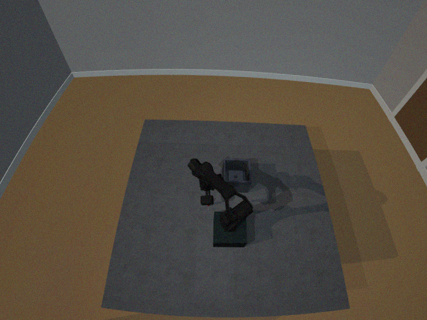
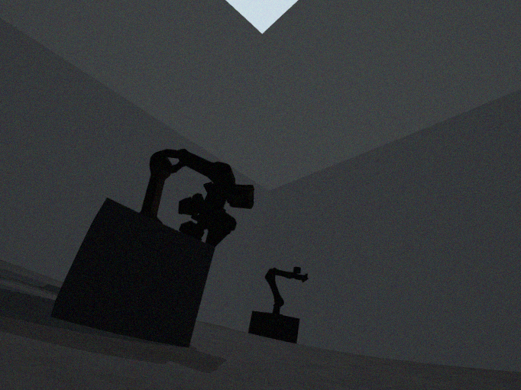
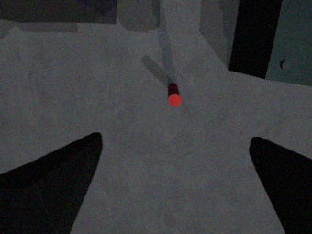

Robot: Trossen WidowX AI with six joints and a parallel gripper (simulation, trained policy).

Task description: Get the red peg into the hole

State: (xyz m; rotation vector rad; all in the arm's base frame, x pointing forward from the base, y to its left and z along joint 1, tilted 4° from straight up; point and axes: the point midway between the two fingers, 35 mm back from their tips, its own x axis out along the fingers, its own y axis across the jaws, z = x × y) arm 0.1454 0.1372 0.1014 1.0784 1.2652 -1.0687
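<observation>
The red peg is 13 cm below my gripper tip. Also, from my gripper tip: plate: 19 cm ahead, 15 cm to the right, 12 cm below.
</observation>
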